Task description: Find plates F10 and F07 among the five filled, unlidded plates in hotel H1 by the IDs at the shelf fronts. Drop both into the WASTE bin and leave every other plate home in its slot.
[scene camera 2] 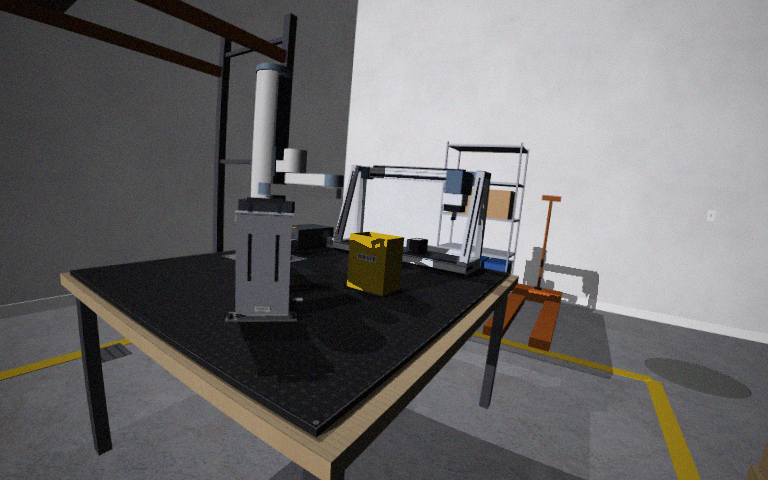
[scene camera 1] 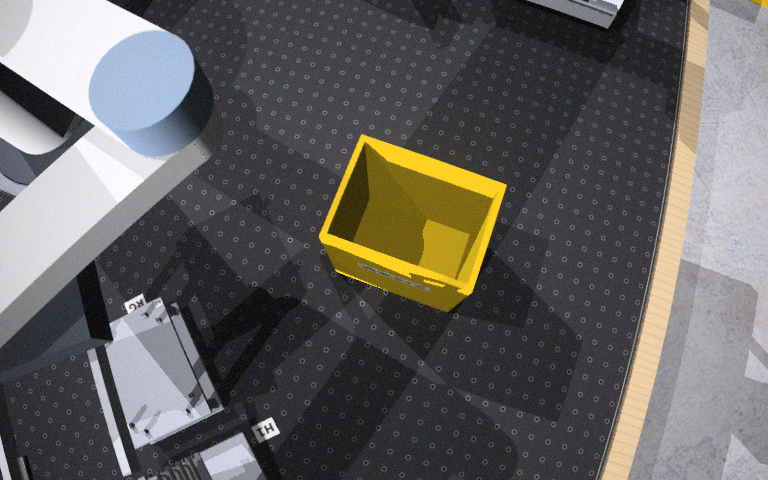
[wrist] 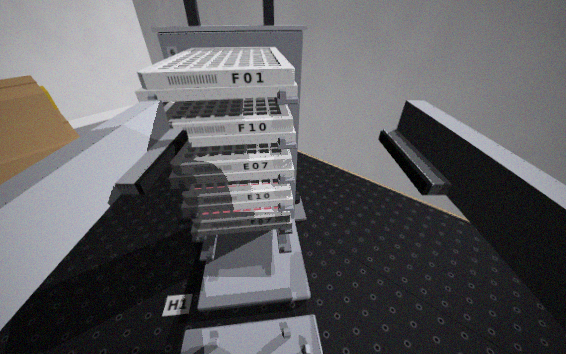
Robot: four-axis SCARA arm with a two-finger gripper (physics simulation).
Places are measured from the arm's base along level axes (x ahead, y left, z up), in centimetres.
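Pixels of known places: gripper, between the fingertips: point(wrist: 283, 119); arm's base, origin of its link: point(scene camera 1: 52, 118).
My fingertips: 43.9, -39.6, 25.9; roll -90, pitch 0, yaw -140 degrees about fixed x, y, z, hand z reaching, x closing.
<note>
For each thing: its top centre in the pictures, then the offset to it from my fingertips, as dx, dy, dz. "spot": a spot on its surface instead.
- Hotel H1, a spot on its surface: point(wrist: 292, 40) spot: +8.9, -12.0, +2.5
- plate F01, centre of its top: point(wrist: 227, 55) +8.3, -3.2, +2.0
- plate F10, centre of its top: point(wrist: 232, 93) +8.3, -3.2, -0.8
- plate E07, centre of its top: point(wrist: 236, 125) +8.3, -3.2, -3.6
- plate E10, centre of its top: point(wrist: 240, 152) +8.3, -3.2, -6.4
- plate F07, centre of its top: point(wrist: 243, 175) +8.3, -3.2, -9.2
- yellow WASTE bin, centre of its top: point(scene camera 1: 414, 209) point(scene camera 2: 377, 235) +20.8, +37.0, -4.6
- H1 label, a spot on its surface: point(scene camera 1: 265, 430) point(wrist: 178, 304) spot: +10.9, +7.7, -24.6
- pale pegged nest, centre of its top: point(scene camera 1: 141, 373) -5.5, +9.6, -17.6
- RG label, a spot on its surface: point(scene camera 1: 135, 304) spot: -13.4, +16.9, -24.6
Hotel H1 point(wrist: 292, 40) rises ahead in the wrist view. Its plates show from the top: plate F01 point(wrist: 247, 78), plate F10 point(wrist: 252, 127), plate E07 point(wrist: 255, 165), plate E10 point(wrist: 258, 196) and, lowest, plate F07 point(wrist: 260, 220), whose label is dim. The left finger overlaps the left side of the stack in the view. My gripper point(wrist: 283, 119) is open and empty, its fingers wide apart, the stack left of centre between them. The yellow WASTE bin point(scene camera 1: 438, 164) point(scene camera 2: 387, 266) stands upright; its visible inside holds no plate. The fingers are hidden in scene camera 1.
An H1 label point(scene camera 1: 265, 430) point(wrist: 177, 304) lies by the hotel's foot. A pale pegged nest point(scene camera 1: 150, 373) point(wrist: 250, 335) with an RG label point(scene camera 1: 135, 304) stands beside it. The white arm link point(scene camera 1: 84, 209) spans the left side. A gantry frame point(scene camera 2: 478, 217) stands behind the bin.
</note>
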